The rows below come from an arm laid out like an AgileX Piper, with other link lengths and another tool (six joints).
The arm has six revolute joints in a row. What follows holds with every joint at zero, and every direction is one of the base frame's.
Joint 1 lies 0.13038 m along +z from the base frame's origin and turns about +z.
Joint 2 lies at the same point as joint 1 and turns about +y.
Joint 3 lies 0.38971 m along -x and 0.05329 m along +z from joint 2 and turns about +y.
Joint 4 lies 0.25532 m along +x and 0.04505 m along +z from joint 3 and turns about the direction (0.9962, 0, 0.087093).
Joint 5 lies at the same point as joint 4 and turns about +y.
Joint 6 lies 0.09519 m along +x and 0.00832 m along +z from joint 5 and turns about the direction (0.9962, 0, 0.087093).
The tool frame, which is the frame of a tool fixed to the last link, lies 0.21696 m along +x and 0.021 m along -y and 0.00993 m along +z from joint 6; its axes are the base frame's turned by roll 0.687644, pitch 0.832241 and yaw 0.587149 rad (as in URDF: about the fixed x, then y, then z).
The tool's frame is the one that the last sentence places.
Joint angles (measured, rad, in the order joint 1, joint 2, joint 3, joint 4, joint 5, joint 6), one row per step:
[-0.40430, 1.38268, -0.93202, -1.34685, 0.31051, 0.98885]
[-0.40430, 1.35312, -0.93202, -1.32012, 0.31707, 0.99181]
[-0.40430, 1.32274, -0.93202, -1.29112, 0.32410, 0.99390]
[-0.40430, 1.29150, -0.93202, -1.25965, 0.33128, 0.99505]
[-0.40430, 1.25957, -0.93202, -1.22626, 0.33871, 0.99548]
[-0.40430, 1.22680, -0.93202, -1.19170, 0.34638, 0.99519]
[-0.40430, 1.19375, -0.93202, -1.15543, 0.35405, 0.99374]
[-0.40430, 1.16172, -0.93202, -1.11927, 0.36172, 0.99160]
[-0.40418, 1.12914, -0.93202, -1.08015, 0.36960, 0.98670]
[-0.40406, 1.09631, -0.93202, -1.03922, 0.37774, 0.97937]
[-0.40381, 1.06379, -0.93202, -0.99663, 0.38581, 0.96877]
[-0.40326, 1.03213, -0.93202, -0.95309, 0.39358, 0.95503]
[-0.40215, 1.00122, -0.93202, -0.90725, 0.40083, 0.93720]
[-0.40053, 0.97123, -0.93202, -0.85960, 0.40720, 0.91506]
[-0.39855, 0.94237, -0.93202, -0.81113, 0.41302, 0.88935]
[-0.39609, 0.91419, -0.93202, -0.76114, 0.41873, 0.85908]
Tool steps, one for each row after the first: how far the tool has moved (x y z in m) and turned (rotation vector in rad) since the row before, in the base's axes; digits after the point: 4 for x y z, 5 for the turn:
[-0.0078, 0.0020, 0.0113, 0.01209, -0.03661, -0.01629]
[-0.0083, 0.0023, 0.0111, 0.01357, -0.03754, -0.01632]
[-0.0088, 0.0027, 0.0108, 0.01528, -0.03862, -0.01594]
[-0.0092, 0.0030, 0.0105, 0.01674, -0.03943, -0.01542]
[-0.0096, 0.0034, 0.0103, 0.01749, -0.04007, -0.01458]
[-0.0097, 0.0038, 0.0097, 0.01866, -0.04020, -0.01338]
[-0.0096, 0.0039, 0.0088, 0.01898, -0.03871, -0.01195]
[-0.0097, 0.0044, 0.0083, 0.02000, -0.03840, -0.01041]
[-0.0098, 0.0048, 0.0077, 0.02030, -0.03752, -0.00883]
[-0.0096, 0.0052, 0.0070, 0.02000, -0.03565, -0.00653]
[-0.0091, 0.0056, 0.0063, 0.01923, -0.03319, -0.00384]
[-0.0085, 0.0061, 0.0055, 0.01880, -0.03088, -0.00051]
[-0.0077, 0.0067, 0.0049, 0.01758, -0.02834, 0.00312]
[-0.0070, 0.0070, 0.0043, 0.01599, -0.02559, 0.00609]
[-0.0065, 0.0074, 0.0039, 0.01410, -0.02272, 0.00907]

